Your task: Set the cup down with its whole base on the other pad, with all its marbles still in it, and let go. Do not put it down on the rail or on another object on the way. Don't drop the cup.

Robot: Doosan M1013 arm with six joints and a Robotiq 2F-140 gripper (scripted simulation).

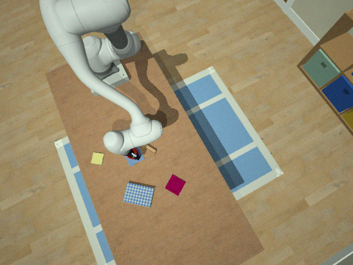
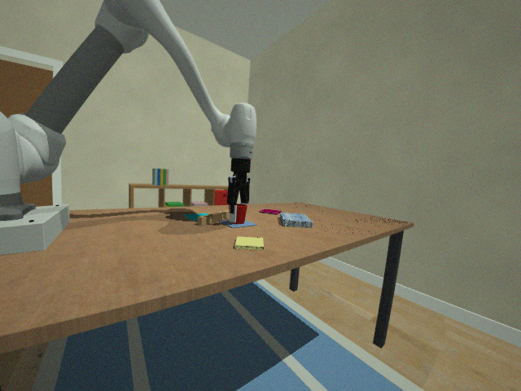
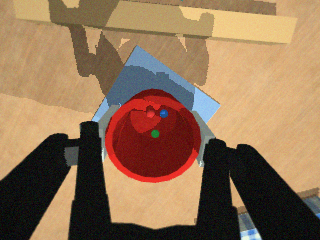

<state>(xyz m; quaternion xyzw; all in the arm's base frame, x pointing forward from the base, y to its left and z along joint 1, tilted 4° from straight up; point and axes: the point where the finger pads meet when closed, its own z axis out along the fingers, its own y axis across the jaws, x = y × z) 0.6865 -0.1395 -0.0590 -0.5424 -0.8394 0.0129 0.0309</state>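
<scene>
The red cup lies 20 mm below my hand. Round my hand: green marble: 10 mm ahead, 10 mm to the right, 20 mm below; blue marble: 10 mm ahead, 10 mm to the left, 20 mm below; red marble: 10 mm behind, 10 mm to the left, 20 mm below.
</scene>
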